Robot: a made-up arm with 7 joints. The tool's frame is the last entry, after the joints. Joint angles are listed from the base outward.
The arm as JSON. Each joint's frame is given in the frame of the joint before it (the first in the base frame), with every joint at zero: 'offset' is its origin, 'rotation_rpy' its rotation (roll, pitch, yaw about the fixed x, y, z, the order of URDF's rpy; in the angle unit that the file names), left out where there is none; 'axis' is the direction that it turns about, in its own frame. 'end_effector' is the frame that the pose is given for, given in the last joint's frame.
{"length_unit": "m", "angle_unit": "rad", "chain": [
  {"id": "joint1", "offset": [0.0, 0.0, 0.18], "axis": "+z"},
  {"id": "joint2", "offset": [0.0, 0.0, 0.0], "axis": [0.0, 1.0, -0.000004]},
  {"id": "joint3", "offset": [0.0, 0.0, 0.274], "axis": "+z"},
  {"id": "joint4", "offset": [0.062, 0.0, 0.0], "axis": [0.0, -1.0, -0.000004]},
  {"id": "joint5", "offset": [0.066, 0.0, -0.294], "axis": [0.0, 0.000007, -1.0]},
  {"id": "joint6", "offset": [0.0, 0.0, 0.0], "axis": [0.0, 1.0, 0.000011]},
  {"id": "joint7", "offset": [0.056, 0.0, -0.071], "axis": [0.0, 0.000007, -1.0]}
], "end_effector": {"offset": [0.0, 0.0, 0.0], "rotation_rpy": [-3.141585, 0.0, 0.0]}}
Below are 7 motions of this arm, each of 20 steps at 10 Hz.
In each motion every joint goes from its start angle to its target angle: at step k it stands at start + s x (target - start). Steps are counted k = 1, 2, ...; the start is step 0. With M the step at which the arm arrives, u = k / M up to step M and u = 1 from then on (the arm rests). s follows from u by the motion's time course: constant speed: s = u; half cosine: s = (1 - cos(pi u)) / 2; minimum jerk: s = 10 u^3 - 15 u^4 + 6 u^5.
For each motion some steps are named. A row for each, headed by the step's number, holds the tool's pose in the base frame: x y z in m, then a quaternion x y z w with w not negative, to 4 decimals.
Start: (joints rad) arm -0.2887 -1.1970 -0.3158 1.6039 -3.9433 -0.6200 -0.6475
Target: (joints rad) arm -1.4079 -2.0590 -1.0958 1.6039 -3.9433 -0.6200 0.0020
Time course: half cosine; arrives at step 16
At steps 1, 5, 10, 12, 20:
1: -0.1955 -0.1282 0.6025 0.1193 0.4990 -0.6773 0.5273
5: -0.3172 -0.0834 0.5344 0.3139 0.4162 -0.6732 0.5245
10: -0.4464 0.1265 0.3139 0.5851 0.0716 -0.6038 0.5366
12: -0.4380 0.1978 0.2267 0.6128 -0.0720 -0.5641 0.5487
20: -0.4130 0.2483 0.1487 0.6072 -0.1997 -0.5232 0.5637

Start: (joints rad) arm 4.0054 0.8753 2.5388 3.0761 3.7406 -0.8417 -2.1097
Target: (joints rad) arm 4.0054 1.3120 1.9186 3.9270 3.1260 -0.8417 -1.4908
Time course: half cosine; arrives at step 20
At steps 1, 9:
1: -0.2370 -0.2914 0.6239 -0.0054 0.0159 -0.5743 0.8185
9: -0.3333 -0.3527 0.4734 0.2527 0.1093 -0.6336 0.7230

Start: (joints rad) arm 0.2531 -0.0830 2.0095 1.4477 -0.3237 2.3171 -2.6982
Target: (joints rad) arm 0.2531 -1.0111 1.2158 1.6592 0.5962 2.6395 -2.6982
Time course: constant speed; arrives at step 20
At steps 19, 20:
19: -0.2777 0.2581 0.3923 0.4350 -0.8107 0.3905 0.0315
20: -0.2857 0.2528 0.3932 0.4344 -0.8173 0.3776 0.0280

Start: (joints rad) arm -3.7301 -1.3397 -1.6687 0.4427 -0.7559 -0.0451 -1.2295
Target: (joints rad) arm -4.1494 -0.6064 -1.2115 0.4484 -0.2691 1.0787 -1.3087
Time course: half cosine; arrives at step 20
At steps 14, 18, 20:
14: 0.1620 0.2258 0.1896 -0.2554 -0.9392 -0.0075 0.2294
18: 0.1538 0.2113 0.1837 -0.2678 -0.9360 0.1155 0.1972
20: 0.1525 0.2093 0.1828 -0.2696 -0.9340 0.1324 0.1937

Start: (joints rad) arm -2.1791 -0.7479 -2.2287 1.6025 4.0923 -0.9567 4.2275
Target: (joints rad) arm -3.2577 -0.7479 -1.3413 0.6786 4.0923 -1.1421 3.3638
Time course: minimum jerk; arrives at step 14
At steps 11, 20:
11: -0.0174 0.2433 0.3178 -0.6340 -0.3203 0.6750 0.1998
20: -0.0174 0.2256 0.3174 -0.6226 -0.3452 0.6705 0.2088

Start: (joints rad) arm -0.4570 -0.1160 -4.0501 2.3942 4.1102 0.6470 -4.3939
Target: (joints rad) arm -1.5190 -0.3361 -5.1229 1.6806 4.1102 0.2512 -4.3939
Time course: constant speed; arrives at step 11
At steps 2, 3, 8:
2: -0.0176 0.3663 0.7165 -0.2980 -0.1175 -0.8649 0.3865
3: 0.0464 0.3810 0.6963 -0.3167 -0.1321 -0.8928 0.2919
8: 0.3542 0.2258 0.6066 0.4557 0.1157 0.8643 0.1788

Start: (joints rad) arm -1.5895 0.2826 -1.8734 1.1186 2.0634 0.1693 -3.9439
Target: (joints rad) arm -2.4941 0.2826 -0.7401 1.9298 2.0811 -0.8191 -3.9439
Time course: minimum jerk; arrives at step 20
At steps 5, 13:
5: -0.3954 0.1117 0.3871 0.6337 -0.4904 -0.5654 0.1955
13: -0.4210 0.0589 0.4797 0.4988 -0.5647 -0.6498 0.1007

